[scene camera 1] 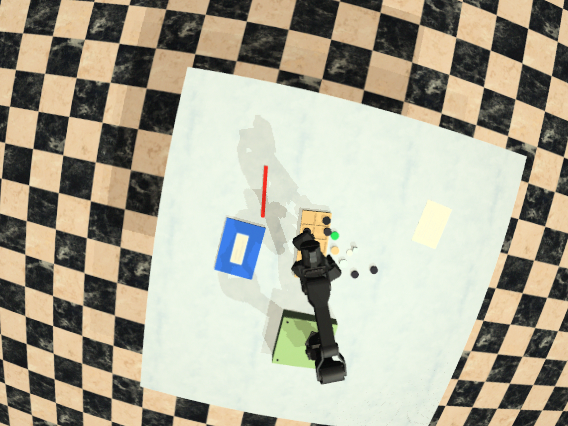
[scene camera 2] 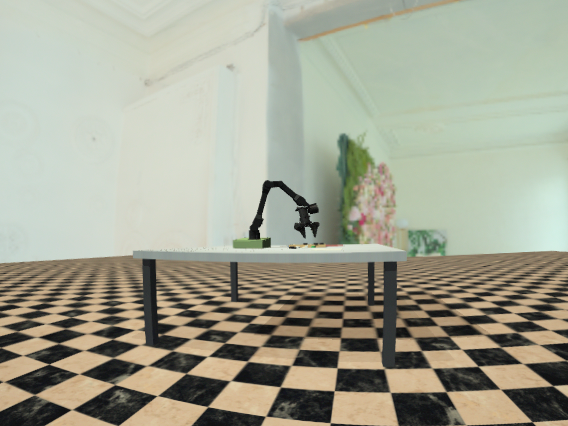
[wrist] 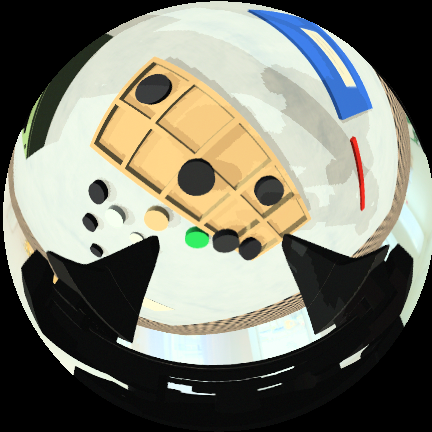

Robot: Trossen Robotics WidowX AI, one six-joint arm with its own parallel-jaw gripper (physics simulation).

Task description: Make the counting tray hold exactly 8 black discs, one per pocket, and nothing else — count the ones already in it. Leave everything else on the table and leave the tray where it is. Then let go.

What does my gripper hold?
Nothing.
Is my gripper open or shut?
Open.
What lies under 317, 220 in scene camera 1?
A tan counting tray.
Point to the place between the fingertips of my gripper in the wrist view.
221, 241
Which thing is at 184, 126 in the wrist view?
A tan counting tray.
